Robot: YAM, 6 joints.
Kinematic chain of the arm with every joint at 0, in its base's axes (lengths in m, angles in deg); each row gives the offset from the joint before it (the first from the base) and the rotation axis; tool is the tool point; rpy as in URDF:
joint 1: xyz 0 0 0.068 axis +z
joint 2: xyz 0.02 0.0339 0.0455 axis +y
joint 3: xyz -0.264 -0.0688 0 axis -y
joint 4: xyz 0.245 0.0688 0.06 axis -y
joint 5: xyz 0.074 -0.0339 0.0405 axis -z
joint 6: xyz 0.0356 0 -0.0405 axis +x
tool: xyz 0 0 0 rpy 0 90 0
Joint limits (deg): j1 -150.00..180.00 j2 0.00..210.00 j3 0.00..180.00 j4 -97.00..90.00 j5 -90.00..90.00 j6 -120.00..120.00
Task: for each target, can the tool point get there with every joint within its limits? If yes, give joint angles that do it. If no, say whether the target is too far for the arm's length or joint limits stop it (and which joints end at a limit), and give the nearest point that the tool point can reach.
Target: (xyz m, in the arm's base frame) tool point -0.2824 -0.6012 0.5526
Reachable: no: too far | nearest point -0.2284 -0.4862 0.4660 | short by 0.154 m
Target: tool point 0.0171 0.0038 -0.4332
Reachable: no: joint limits stop it (at a limit: joint 2) | nearest point 0.0708 0.0157 -0.3346 | short by 0.113 m
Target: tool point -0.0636 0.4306 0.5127
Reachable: yes | joints -84.19 27.25 144.64 4.08 33.53 23.13
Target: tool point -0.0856 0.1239 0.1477
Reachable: yes | joints 111.89 89.65 34.31 -78.62 -69.03 37.46
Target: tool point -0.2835 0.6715 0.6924
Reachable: no: too far | nearest point -0.1963 0.4650 0.5094 | short by 0.289 m
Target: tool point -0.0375 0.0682 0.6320
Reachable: yes | joints 142.17 67.96 101.25 70.17 60.16 65.81
